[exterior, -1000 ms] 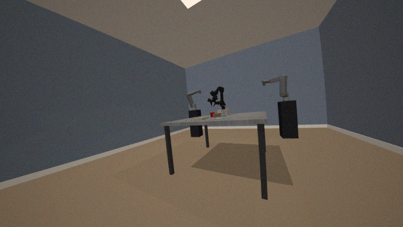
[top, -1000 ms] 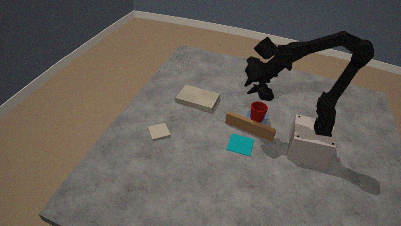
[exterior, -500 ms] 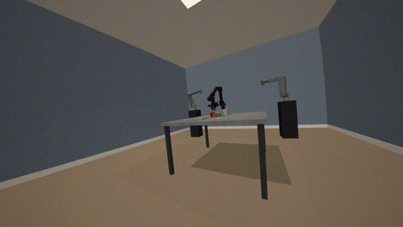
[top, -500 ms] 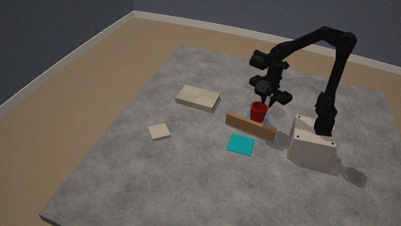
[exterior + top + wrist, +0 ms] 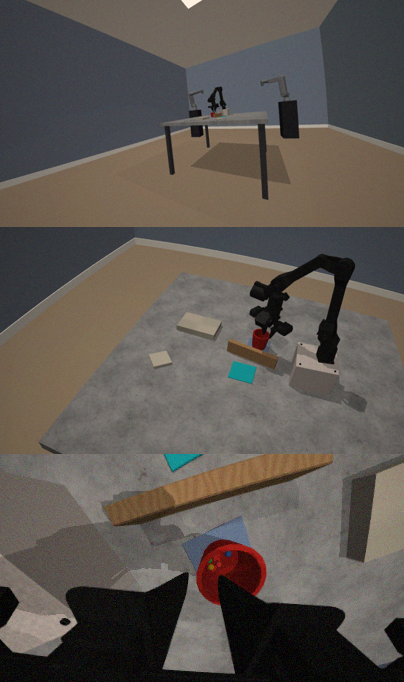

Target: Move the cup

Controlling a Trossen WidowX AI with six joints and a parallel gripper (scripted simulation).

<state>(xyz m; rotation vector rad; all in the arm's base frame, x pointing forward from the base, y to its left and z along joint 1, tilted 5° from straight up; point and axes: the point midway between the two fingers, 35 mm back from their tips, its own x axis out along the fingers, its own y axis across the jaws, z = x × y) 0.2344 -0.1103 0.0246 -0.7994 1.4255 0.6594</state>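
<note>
Now: gripper tip 2 cm short of the red cup, 2 cm to the left of it and 4 cm above it. Round my gripper tip: cyan pad 8 cm ahead, 16 cm to the left, 9 cm below; then large beige slab 31 cm ahead, 8 cm to the right, 7 cm below; then light blue pad 2 cm ahead, 2 cm to the right, 9 cm below.
</note>
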